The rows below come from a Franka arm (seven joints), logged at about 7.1 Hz.
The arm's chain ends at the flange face. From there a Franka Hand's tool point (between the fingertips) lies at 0.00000 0.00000 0.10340 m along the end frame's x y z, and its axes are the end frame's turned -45 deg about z.
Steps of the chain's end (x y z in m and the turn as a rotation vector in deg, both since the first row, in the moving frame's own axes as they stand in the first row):
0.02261, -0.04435, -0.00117, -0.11, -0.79, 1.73
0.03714, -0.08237, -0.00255, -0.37, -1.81, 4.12
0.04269, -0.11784, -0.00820, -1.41, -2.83, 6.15
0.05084, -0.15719, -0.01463, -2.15, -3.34, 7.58
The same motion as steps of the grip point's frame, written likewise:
0.04621, -0.01626, -0.00118, 0.48, -0.64, 1.73
0.08179, -0.03392, -0.00260, 1.02, -1.54, 4.12
0.10821, -0.05524, -0.00836, 1.00, -3.00, 6.15
0.14022, -0.07718, -0.01488, 0.84, -3.88, 7.58

